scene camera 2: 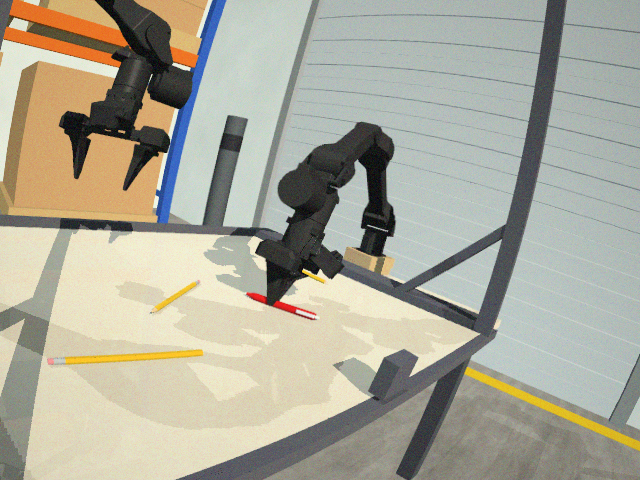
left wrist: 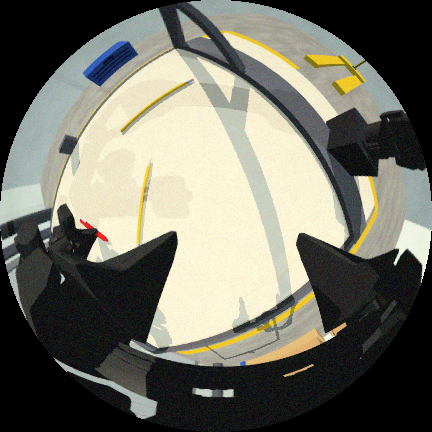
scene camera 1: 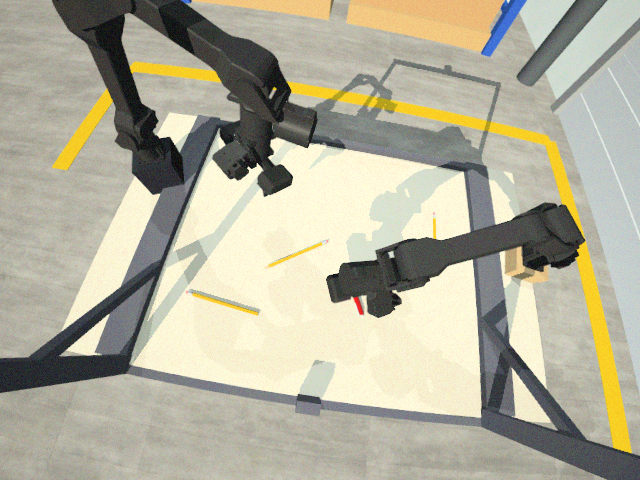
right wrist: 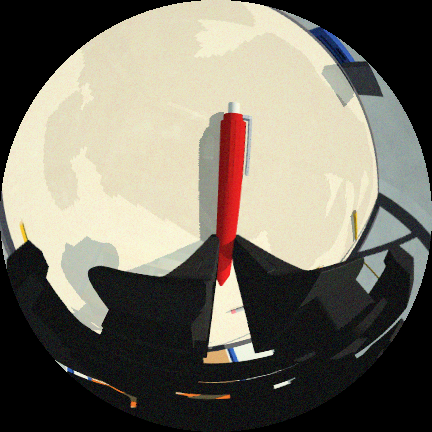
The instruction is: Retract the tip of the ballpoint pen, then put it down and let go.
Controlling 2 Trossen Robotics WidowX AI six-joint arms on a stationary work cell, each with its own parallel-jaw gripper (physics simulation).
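Frame: origin at the left arm's base, x ahead, y left, z up, level; centimetres.
Seen in the pictures: left gripper, fingertip midpoint: [scene camera 2: 99, 184] [left wrist: 240, 238] [scene camera 1: 254, 182]; right gripper, fingertip midpoint: [scene camera 2: 271, 304] [left wrist: 96, 231] [right wrist: 224, 239]; left arm's base, origin of the base link: [left wrist: 368, 140] [scene camera 1: 151, 153]; right arm's base, origin of the base link: [scene camera 2: 371, 252] [scene camera 1: 532, 258].
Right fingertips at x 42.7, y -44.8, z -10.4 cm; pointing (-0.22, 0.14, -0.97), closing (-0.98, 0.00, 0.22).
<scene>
Offsets run from my right fingertips to a thing's top centre.
A red ballpoint pen @(dx +0.0, dy -1.7, dz +1.2 cm) [scene camera 1: 359, 305] [scene camera 2: 295, 310] [left wrist: 93, 230] [right wrist: 231, 180] has a white push button showing at its far end in the right wrist view and a pale clip on its right side. My right gripper [scene camera 2: 271, 301] [right wrist: 224, 239] is shut on the pen near its pointed end. The pen lies about level at the table top; whether it touches is unclear. No writing point can be made out at the red tip. My left gripper [scene camera 1: 252, 181] [scene camera 2: 101, 183] [left wrist: 240, 238] is open and empty, high above the table, away from the pen.
One yellow pencil @(dx -11.6, dy +11.8, dz +0.6 cm) [scene camera 1: 297, 254] [scene camera 2: 175, 297] [left wrist: 143, 200] lies left of the pen. Another pencil @(dx -32.4, dy +4.1, dz +0.5 cm) [scene camera 1: 224, 302] [scene camera 2: 126, 357] lies farther left. A third pencil @(dx +28.0, dy +5.5, dz +0.5 cm) [scene camera 1: 434, 225] [scene camera 2: 313, 276] lies behind the right arm. A dark block @(dx -17.8, dy -22.6, dz +5.5 cm) [scene camera 1: 308, 405] [scene camera 2: 393, 374] stands at the table's edge.
</scene>
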